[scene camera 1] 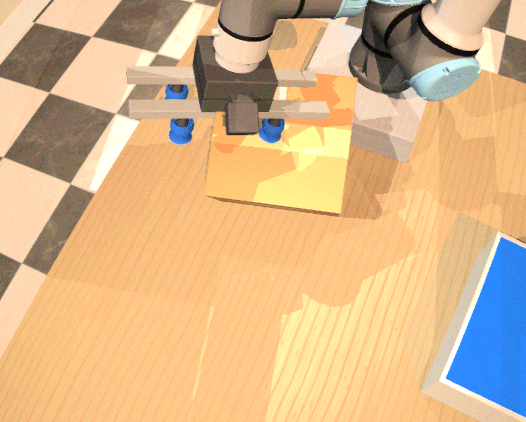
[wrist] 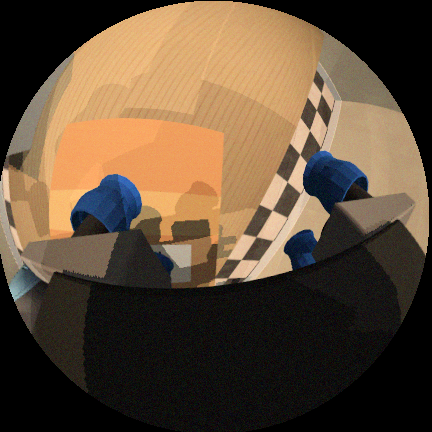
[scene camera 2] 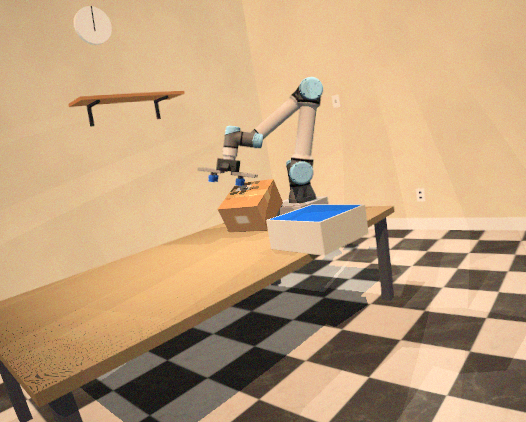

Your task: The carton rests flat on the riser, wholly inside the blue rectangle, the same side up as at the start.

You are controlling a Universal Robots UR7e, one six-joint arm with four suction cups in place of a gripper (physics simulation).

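Note:
The brown carton (scene camera 1: 300, 175) (scene camera 2: 252, 215) (wrist: 135, 145) stands beside the robot's base and looks tilted; its underside is hidden. The four-cup suction gripper (scene camera 1: 225, 112) (scene camera 2: 226, 178) (wrist: 225, 222) is open and holds no object. In scene camera 2, one blue cup is close over the carton's top, while the other visible cup hangs left of it. Whether the near cup touches cannot be told. The pale riser (scene camera 1: 450, 392) (scene camera 2: 300, 235) stands apart from the carton. Its top bears the blue rectangle (scene camera 1: 490, 320) (scene camera 2: 315, 213), with no carton on it.
The wooden table (scene camera 1: 150, 300) (scene camera 2: 165, 270) (wrist: 250, 65) carries the riser. The robot's grey base block (scene camera 1: 382, 145) is close to the carton's right side in scene camera 1. The table's left edge lies beneath the gripper's outer side. A wall shelf (scene camera 2: 127, 98) is behind.

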